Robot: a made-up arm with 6 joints.
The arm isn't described. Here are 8 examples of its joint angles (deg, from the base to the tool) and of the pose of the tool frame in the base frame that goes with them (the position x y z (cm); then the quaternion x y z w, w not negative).
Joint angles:
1: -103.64 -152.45 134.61 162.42 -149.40 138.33
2: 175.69 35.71 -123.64 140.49 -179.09 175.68
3: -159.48 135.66 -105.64 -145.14 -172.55 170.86
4: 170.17 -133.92 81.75 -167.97 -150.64 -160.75
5: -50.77 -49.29 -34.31 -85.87 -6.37 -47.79
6: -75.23 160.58 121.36 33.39 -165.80 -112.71
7: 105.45 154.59 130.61 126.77 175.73 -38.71
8: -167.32 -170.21 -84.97 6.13 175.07 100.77
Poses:
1: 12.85 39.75 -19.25 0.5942 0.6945 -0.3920 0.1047
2: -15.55 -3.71 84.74 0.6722 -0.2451 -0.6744 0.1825
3: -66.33 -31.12 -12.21 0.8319 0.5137 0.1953 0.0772
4: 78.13 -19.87 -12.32 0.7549 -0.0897 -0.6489 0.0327
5: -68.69 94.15 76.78 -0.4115 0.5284 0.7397 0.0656
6: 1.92 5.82 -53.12 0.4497 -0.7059 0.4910 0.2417
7: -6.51 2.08 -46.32 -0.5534 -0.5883 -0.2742 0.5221
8: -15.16 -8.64 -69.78 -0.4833 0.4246 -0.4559 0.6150
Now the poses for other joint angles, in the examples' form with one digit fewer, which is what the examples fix.
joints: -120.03 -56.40 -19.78 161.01 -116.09 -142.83
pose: 52.1 87.3 82.0 0.362 -0.094 -0.600 0.707
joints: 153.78 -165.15 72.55 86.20 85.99 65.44
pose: 50.9 -44.2 -60.4 0.461 0.506 -0.684 0.253
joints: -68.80 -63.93 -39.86 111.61 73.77 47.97
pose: -27.5 114.7 38.1 -0.557 0.628 -0.081 0.537
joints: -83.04 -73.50 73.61 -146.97 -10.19 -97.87
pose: -3.0 75.2 96.9 0.082 0.036 0.276 0.957
